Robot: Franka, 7 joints.
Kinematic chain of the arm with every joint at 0, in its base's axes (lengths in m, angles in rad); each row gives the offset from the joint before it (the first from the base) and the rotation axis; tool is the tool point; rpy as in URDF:
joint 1: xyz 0 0 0.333 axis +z
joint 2: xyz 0 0 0 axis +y
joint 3: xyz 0 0 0.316 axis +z
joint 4: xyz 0.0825 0 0 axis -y
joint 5: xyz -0.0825 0 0.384 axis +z
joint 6: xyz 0 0 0 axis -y
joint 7: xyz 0.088 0 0 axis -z
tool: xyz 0 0 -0.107 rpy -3.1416 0 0
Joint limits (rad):
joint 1: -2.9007..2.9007
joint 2: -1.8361..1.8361
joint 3: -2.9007..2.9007
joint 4: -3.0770..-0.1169
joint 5: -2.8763..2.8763
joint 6: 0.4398..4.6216
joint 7: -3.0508..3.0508
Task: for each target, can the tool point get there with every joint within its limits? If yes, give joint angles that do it. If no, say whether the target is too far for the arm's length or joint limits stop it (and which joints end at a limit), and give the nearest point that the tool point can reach.
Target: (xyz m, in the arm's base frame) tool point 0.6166 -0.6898 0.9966
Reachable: no: too far | nearest point 0.4646 -0.5197 0.8330 | short by 0.281 m
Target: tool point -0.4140 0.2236 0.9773
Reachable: yes | joints 1.6896 -0.1182 0.7885 -1.2792 -0.3476 3.0425 0.2977
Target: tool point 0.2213 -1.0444 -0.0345
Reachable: no: too far | nearest point 0.1681 -0.7936 0.0538 | short by 0.271 m
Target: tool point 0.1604 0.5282 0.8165
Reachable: yes | joints 1.4151 -0.0500 -0.2652 -1.4617 1.6128 1.8756 -2.2751
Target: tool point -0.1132 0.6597 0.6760
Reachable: yes | joints -1.8727 -1.1797 -0.9099 -0.5675 2.0840 3.7388 0.8761
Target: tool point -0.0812 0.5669 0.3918
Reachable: yes | joints 1.9262 0.4638 -0.5120 -1.6730 -1.9845 3.9836 1.0522
